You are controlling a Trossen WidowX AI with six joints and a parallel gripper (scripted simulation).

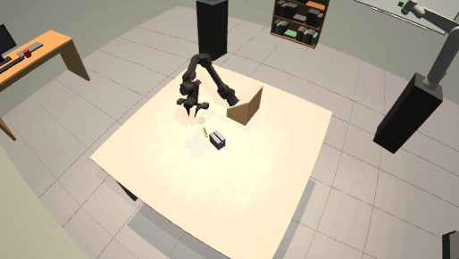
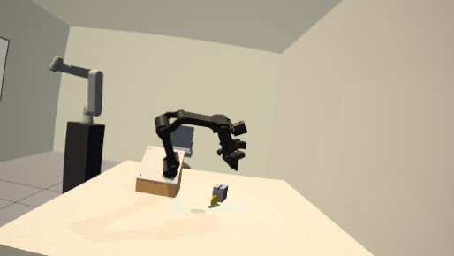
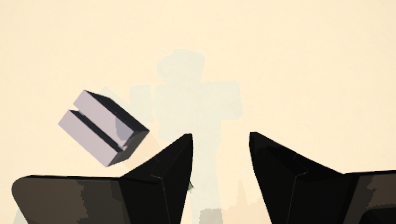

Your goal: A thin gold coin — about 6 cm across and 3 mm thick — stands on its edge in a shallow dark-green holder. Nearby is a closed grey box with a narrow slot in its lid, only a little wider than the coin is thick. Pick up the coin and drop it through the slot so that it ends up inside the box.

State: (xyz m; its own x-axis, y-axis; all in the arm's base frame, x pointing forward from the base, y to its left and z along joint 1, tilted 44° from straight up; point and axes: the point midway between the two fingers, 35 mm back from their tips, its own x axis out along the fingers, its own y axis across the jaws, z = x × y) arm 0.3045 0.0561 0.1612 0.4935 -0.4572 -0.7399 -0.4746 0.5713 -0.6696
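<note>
Right now my gripper tip is 80 mm past the gold coin, 20 mm to the right of it and 180 mm above it.
</note>
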